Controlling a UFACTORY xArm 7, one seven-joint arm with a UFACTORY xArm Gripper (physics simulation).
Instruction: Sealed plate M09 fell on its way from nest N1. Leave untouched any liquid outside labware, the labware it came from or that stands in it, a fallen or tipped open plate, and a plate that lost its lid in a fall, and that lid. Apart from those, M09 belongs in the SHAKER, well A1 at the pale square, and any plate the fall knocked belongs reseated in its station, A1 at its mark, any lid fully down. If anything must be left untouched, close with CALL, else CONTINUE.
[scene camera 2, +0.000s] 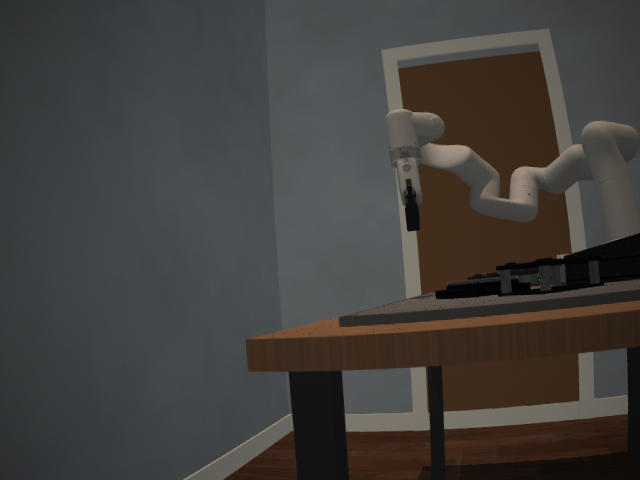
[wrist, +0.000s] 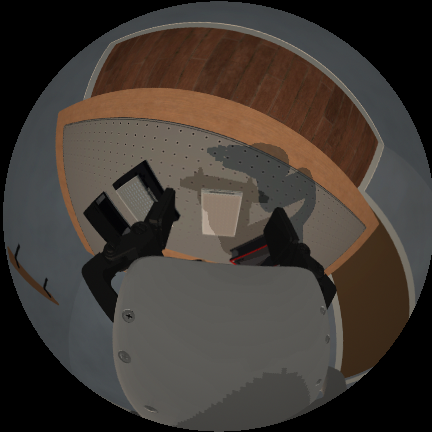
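A pale rectangular plate lies on the perforated deck in the wrist view, seen from above between the fingertips, with shadow across part of it. No label on it can be read, and its lid and seal cannot be made out. My gripper is open and empty, high above the deck. A white plate with wells sits in a black station at the left of the wrist view; the left finger partly hides that area. Which device is the shaker, and the pale square, cannot be told.
Another black station stands at the left. A dark device with a red edge is partly hidden by the right finger. Low black equipment on grey posts stands on the deck. The wooden table edge lies beyond the deck.
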